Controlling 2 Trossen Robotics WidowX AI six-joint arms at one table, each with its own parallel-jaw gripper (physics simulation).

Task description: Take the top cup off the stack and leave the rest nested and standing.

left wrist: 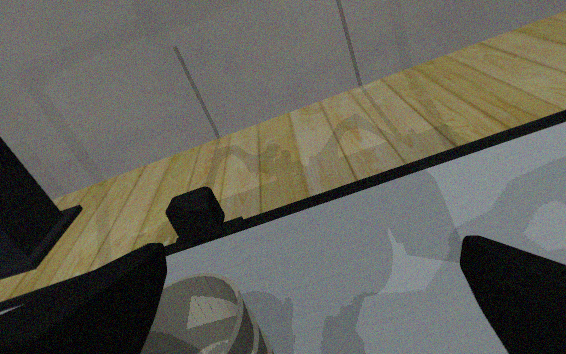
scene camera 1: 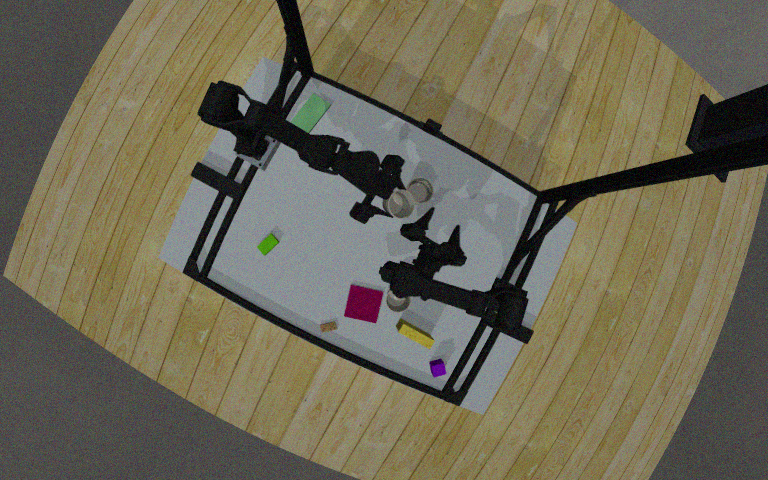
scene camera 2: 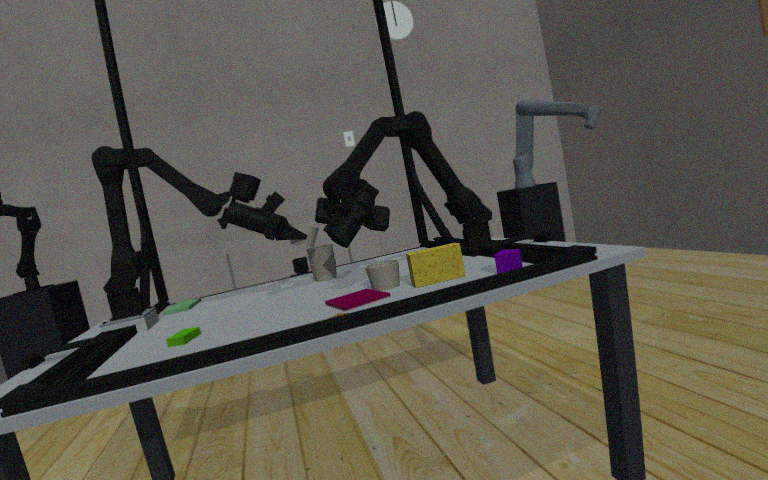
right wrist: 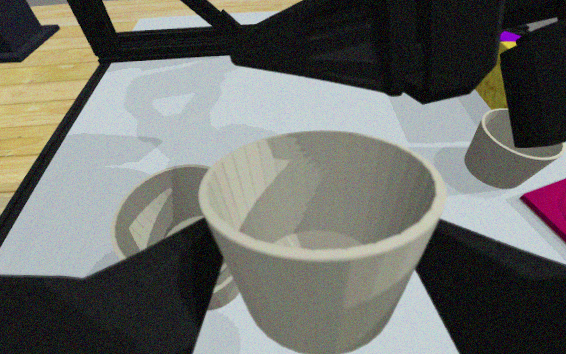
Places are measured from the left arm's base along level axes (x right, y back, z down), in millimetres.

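Pixels of known places: left gripper, fingertip midpoint: [left wrist: 313,253] [scene camera 1: 446,216] [right wrist: 239,44]; right gripper, fingertip midpoint: [scene camera 1: 399,205] [scene camera 2: 306,236] [right wrist: 313,220]; left arm's base, link origin: [scene camera 2: 478,243]; right arm's base, link origin: [scene camera 1: 256,147] [scene camera 2: 128,315].
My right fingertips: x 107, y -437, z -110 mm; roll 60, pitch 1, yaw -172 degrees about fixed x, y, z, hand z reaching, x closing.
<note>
Ahead of a thing's pixels: the offset from my right fingertips to its top centre.
A grey-beige cup @(dx +1, dy -8, dz -41 mm) [scene camera 1: 399,203] [right wrist: 320,300] is held between the fingers of my right gripper [right wrist: 313,220], raised off the table. The nested stack @(dx +69, dy +39, dz +39 mm) [scene camera 1: 420,190] [scene camera 2: 323,266] [right wrist: 187,182] stands upright close beside and lower than the held cup; in the left wrist view the stack [left wrist: 205,305] is partly hidden by a finger. My left gripper [scene camera 1: 444,219] [left wrist: 313,253] is wide open, empty, near the stack. Another single cup @(dx -237, dy +114, dz +80 mm) [scene camera 1: 398,303] [scene camera 2: 383,275] [right wrist: 492,165] stands apart, partly hidden under the left arm in scene camera 1.
A magenta pad @(dx -295, dy +32, dz +124 mm) [scene camera 1: 363,303] [scene camera 2: 357,298], a yellow block @(dx -313, dy +206, dz +62 mm) [scene camera 1: 415,333] [scene camera 2: 436,264] and a purple cube @(dx -394, dy +328, dz +92 mm) [scene camera 1: 437,367] [scene camera 2: 508,260] lie near the single cup. A lime block @(dx -250, dy -303, dz +117 mm) [scene camera 1: 267,243] and a pale green pad @(dx +168, dy -360, dz +122 mm) [scene camera 1: 310,113] lie to the left. Black rails edge the table.
</note>
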